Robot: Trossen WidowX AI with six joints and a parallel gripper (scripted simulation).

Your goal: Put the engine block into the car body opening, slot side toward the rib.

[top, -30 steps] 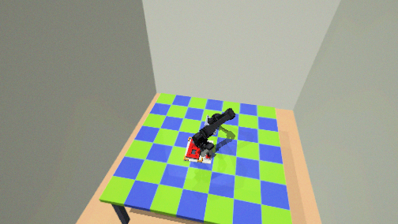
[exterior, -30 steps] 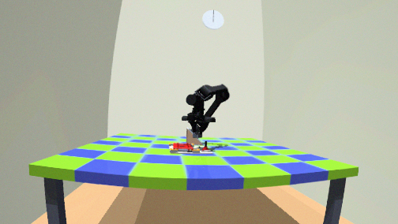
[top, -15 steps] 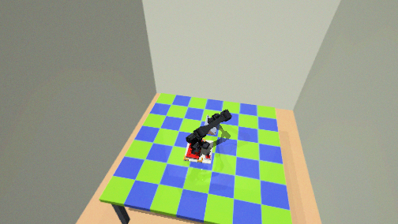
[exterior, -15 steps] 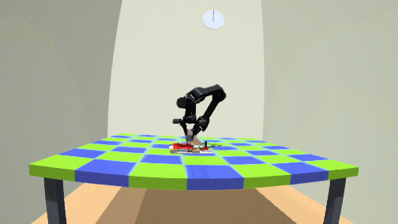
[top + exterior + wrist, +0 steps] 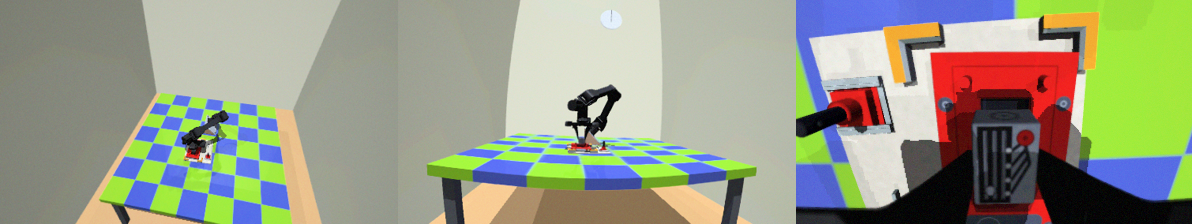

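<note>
Now: the grey engine block 1 cm below my gripper tip. The rest, counted from my gripper tip: grey holder 3 cm ahead, 12 cm to the left, 3 cm below; then white-and-grey base plate 3 cm behind, 3 cm to the left, 5 cm below.
</note>
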